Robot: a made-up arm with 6 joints.
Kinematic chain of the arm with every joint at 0, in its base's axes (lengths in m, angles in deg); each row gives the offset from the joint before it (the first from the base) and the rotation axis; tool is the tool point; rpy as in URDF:
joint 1: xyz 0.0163 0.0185 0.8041 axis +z
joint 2: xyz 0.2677 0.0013 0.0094 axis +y
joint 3: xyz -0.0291 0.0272 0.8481 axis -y
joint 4: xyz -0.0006 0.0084 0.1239 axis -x
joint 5: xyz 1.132 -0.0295 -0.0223 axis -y
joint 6: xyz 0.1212 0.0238 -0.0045 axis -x
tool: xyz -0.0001 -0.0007 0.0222 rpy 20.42 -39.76 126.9
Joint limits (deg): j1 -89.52..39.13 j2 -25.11..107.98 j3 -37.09..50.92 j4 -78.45..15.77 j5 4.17..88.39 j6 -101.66..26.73
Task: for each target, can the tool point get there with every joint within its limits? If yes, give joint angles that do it. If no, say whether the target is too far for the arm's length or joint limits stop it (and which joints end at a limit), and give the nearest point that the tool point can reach.
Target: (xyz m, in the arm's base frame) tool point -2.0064 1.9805 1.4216
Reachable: no: too far | nearest point -0.0486 0.0814 2.7079 | short by 3.016 m
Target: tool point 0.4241 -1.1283 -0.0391
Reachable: yes | joints -71.31 65.33 -23.42 4.92 24.55 -43.38
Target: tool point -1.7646 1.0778 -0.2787
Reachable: no: joint limits stop it (at a limit: joint 1, joint 2, joint 3, joint 4, joint 5, joint 6) | nearest point 0.0668 0.1294 -0.2138 | short by 2.063 m
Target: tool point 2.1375 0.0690 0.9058
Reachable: yes | joints 2.30 63.50 38.04 -40.11 80.40 -7.44
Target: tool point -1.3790 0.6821 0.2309
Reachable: no: joint limits stop it (at a limit: joint 1, joint 2, joint 3, joint 4, joint 5, joint 6) | nearest point 0.0668 0.1294 -0.2138 | short by 1.611 m
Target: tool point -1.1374 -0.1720 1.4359
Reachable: no: joint limits stop it (at a limit: joint 1, joint 2, joint 3, joint 4, joint 5) | nearest point -0.0387 -0.9852 1.4624 | short by 1.367 m
